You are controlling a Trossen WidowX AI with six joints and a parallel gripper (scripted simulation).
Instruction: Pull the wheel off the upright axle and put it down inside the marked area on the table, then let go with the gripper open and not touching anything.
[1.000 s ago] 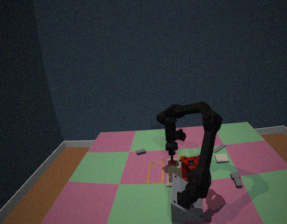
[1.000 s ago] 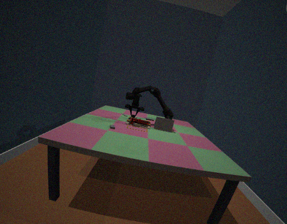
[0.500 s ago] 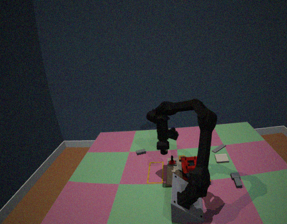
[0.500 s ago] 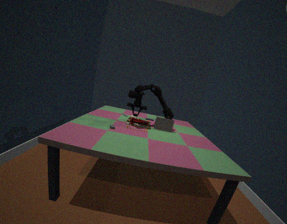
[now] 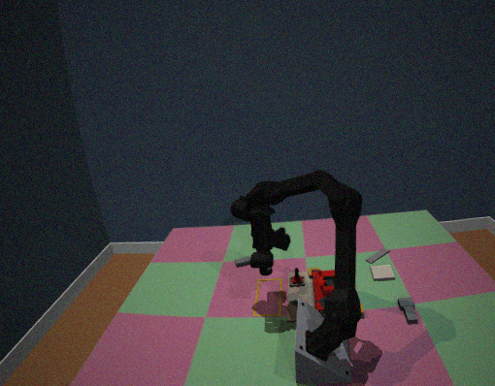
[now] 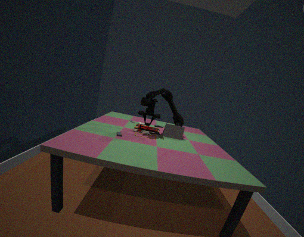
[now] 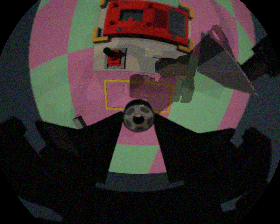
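The upright axle is 10 cm to the right of my gripper tip, 7 cm below it and 6 cm ahead of it. The rest, counted from my gripper tip: dark wheel right at my gripper tip.
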